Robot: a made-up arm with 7 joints. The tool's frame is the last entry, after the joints.
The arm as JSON. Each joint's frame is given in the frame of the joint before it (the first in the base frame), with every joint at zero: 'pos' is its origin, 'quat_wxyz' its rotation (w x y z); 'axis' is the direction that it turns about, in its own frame. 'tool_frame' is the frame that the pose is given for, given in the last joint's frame.
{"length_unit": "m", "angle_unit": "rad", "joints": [
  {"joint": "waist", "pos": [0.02, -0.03, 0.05], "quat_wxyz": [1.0, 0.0, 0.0, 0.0], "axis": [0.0, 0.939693, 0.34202]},
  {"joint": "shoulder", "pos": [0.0, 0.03, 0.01], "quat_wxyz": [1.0, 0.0, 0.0, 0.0], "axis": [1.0, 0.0, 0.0]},
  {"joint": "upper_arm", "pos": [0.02, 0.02, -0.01], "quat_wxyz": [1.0, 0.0, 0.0, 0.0], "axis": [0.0, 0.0, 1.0]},
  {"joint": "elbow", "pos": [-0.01, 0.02, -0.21], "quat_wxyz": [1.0, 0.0, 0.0, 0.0], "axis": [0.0, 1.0, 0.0]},
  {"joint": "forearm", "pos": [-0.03, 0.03, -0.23], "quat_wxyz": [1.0, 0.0, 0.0, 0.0], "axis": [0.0, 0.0, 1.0]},
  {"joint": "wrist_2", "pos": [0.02, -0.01, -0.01], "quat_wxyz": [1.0, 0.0, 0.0, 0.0], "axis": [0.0, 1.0, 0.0]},
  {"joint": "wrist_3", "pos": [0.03, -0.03, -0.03], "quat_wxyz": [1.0, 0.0, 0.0, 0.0], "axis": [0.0, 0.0, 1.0]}
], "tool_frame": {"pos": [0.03, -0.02, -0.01], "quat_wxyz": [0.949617, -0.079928, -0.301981, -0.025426]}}
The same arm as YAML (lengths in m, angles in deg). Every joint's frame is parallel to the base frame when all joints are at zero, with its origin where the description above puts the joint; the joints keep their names.
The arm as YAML. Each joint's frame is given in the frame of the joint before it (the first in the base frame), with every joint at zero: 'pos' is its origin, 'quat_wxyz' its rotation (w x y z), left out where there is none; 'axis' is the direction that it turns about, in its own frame. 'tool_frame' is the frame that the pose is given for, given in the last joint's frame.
length_unit: m
angle_unit: deg
joints:
  - joint: waist
    pos: [0.02, -0.03, 0.05]
    axis: [0.0, 0.9397, 0.342]
  - joint: shoulder
    pos: [0.0, 0.03, 0.01]
    axis: "+x"
  - joint: upper_arm
    pos: [0.02, 0.02, -0.01]
    axis: "+z"
  - joint: elbow
    pos: [-0.01, 0.02, -0.21]
    axis: "+y"
  - joint: forearm
    pos: [-0.03, 0.03, -0.23]
    axis: "+z"
  - joint: wrist_2
    pos: [0.02, -0.01, -0.01]
    axis: "+y"
  - joint: wrist_3
    pos: [0.03, -0.03, -0.03]
    axis: "+z"
tool_frame:
  pos: [0.03, -0.02, -0.01]
  quat_wxyz: [0.949617, -0.079928, -0.301981, -0.025426]

